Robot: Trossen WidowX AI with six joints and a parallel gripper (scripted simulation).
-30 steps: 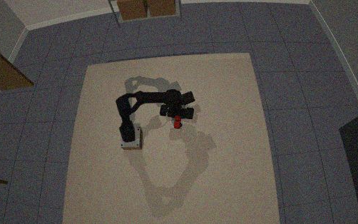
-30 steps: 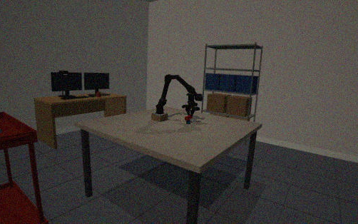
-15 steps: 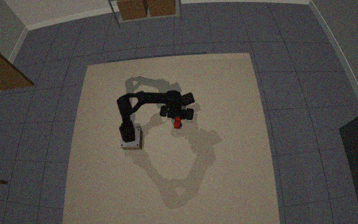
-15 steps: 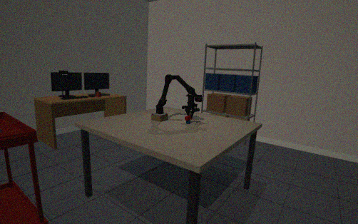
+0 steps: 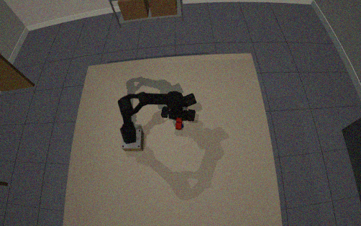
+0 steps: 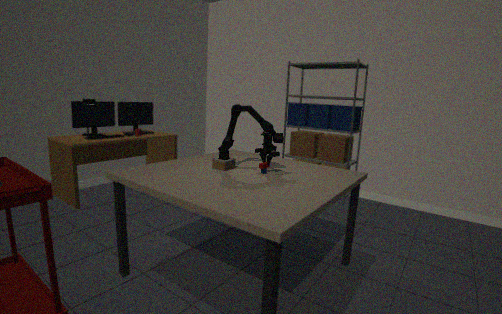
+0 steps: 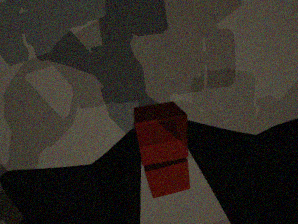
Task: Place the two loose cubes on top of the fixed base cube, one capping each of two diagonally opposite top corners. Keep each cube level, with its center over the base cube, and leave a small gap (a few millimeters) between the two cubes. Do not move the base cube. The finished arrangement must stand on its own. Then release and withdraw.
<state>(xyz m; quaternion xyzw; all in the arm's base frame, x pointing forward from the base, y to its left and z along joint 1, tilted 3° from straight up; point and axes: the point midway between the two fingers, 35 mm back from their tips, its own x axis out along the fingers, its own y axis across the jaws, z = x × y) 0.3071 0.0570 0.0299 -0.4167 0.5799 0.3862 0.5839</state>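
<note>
The blue base cube is 1 cm behind my gripper tip, 2 cm to the right of it and 4 cm below it.
</note>
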